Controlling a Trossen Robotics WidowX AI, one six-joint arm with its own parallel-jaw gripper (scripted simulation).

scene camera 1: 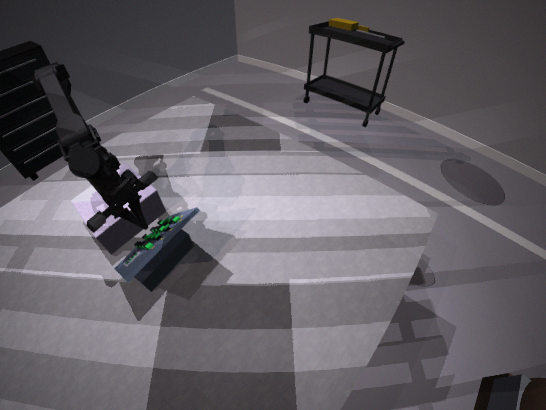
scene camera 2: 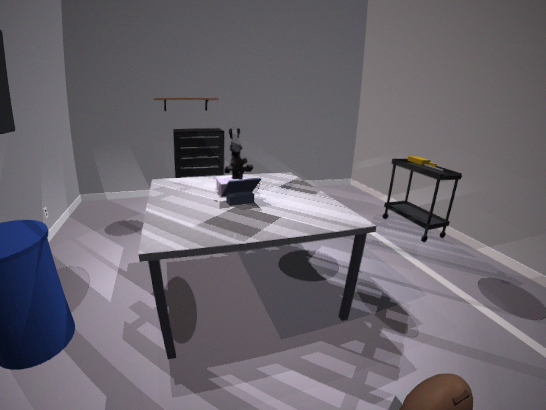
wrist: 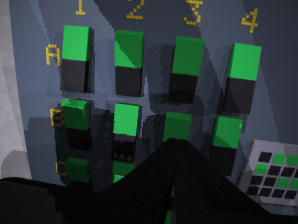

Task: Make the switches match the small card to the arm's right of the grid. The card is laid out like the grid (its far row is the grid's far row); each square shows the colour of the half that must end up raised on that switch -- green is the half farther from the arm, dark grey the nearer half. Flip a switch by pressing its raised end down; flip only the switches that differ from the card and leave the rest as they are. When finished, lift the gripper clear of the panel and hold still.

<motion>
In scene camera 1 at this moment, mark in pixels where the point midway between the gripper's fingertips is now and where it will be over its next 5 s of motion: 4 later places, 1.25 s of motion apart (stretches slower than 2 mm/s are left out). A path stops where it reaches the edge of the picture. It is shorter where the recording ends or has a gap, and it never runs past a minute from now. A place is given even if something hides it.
My gripper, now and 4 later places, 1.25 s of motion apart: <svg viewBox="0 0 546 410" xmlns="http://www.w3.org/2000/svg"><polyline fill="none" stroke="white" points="147,228 152,234 136,216 162,216 165,219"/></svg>
</motion>
